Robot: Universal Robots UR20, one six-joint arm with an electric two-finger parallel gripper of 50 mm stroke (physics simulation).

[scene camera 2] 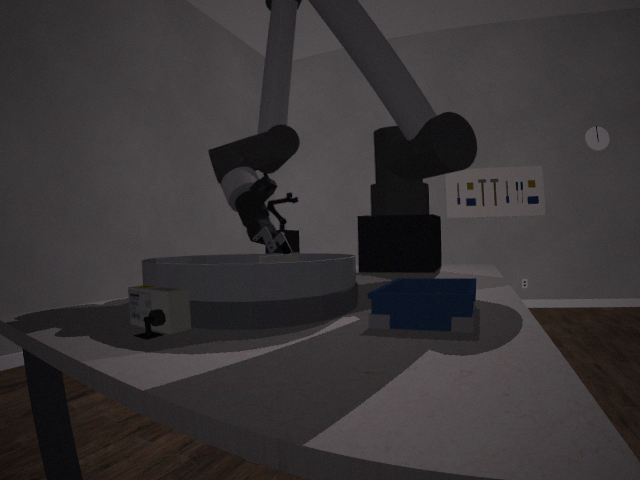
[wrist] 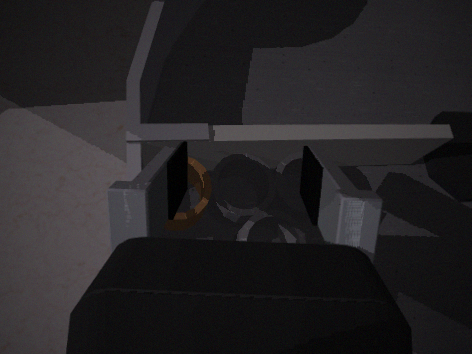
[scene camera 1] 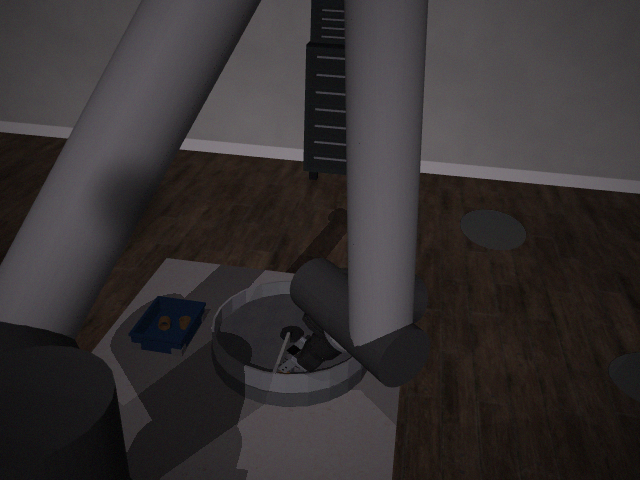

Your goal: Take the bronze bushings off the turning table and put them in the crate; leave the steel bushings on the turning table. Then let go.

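Places are measured from the arm's base along level axes (x left, y back, z up), in centimetres.
Pixels of known places: gripper, between the fingertips: [scene camera 2: 281,252] [wrist: 244,167] [scene camera 1: 285,360]; arm's base, origin of its link: [scene camera 2: 400,216].
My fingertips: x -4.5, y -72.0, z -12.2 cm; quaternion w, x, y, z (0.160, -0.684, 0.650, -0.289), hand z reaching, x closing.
Note:
Ahead of a thing's pixels: the offset from my fingertips to its top centre. "spot": to the spot under its first point.
My gripper [scene camera 1: 293,355] [scene camera 2: 279,249] [wrist: 244,167] is open, tilted, low inside the rim of the turning table [scene camera 1: 289,383] [scene camera 2: 248,281] [wrist: 133,100]. In the wrist view a bronze bushing {dx -0.5, dy +2.8, dz -1.8 cm} [wrist: 205,192] stands at the left finger, which hides its left part. A dark steel bushing {spot: dx +0.9, dy -0.8, dz -4.4 cm} [wrist: 242,181] is beside it, between the fingers' lines. Another steel bushing [wrist: 270,231] is nearer the gripper body, partly hidden by it, and a third ring {dx +0.3, dy -3.5, dz -1.8 cm} [wrist: 291,167] is partly behind the right finger. Two bronze bushings {dx +40.9, dy -12.4, dz -6.0 cm} [scene camera 1: 164,323] {dx +35.9, dy -14.9, dz -6.6 cm} [scene camera 1: 184,322] lie in the blue crate {dx +38.9, dy -11.7, dz -4.7 cm} [scene camera 1: 157,345] [scene camera 2: 423,304].
A pale bar {spot: dx +2.4, dy -2.6, dz -0.3 cm} [scene camera 1: 280,353] [wrist: 330,132] runs from near the turning table's hub to its rim, close beyond the bushings. The rim wall is close on the left in the wrist view. A white box {dx +7.1, dy -38.7, dz -3.9 cm} [scene camera 2: 175,310] with a black bracketed device {spot: dx +11.3, dy -41.6, dz -7.2 cm} [scene camera 2: 156,317] stands beside the turning table.

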